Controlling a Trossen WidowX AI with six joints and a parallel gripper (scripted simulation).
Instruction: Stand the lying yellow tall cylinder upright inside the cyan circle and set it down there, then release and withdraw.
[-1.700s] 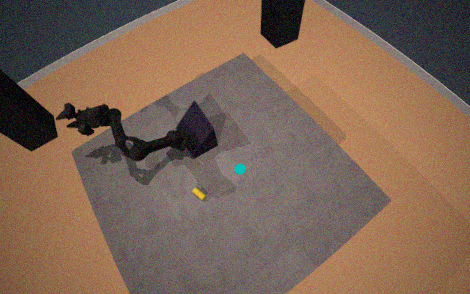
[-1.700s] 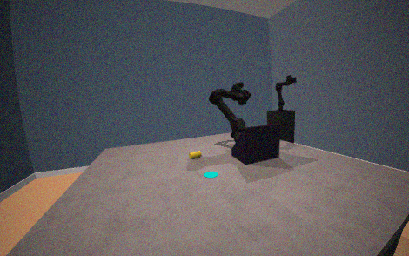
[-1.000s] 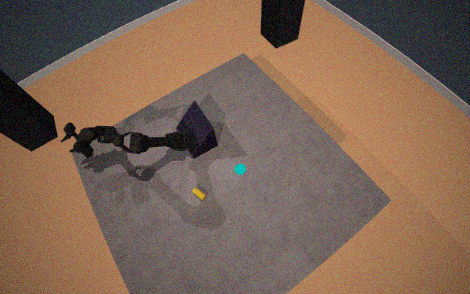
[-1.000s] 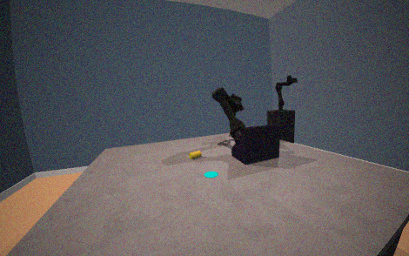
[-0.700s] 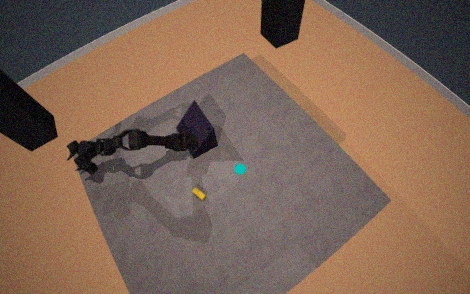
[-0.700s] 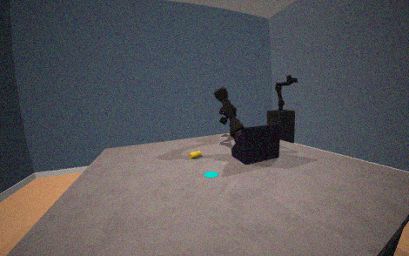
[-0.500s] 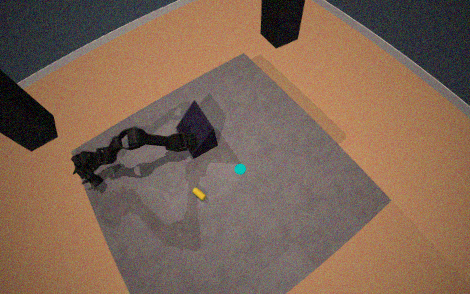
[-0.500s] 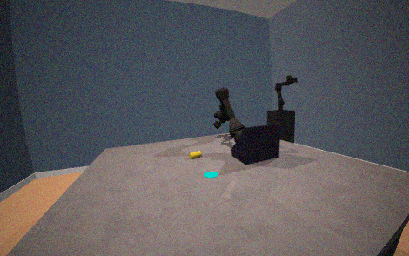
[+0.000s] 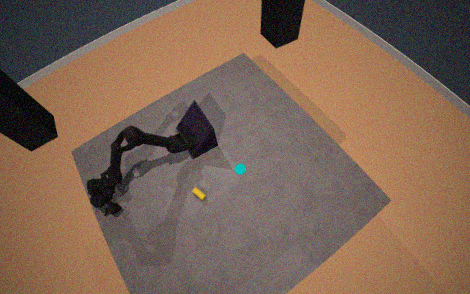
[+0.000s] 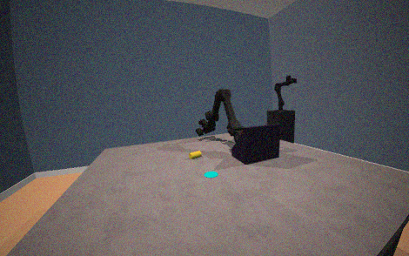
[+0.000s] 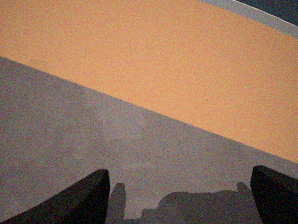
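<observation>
The yellow tall cylinder is 18 cm ahead of my gripper tip, 49 cm to the left of it and 1 cm below it. The rest, counted from my gripper tip: cyan circle (16 cm ahead, 74 cm to the left, 3 cm below).
</observation>
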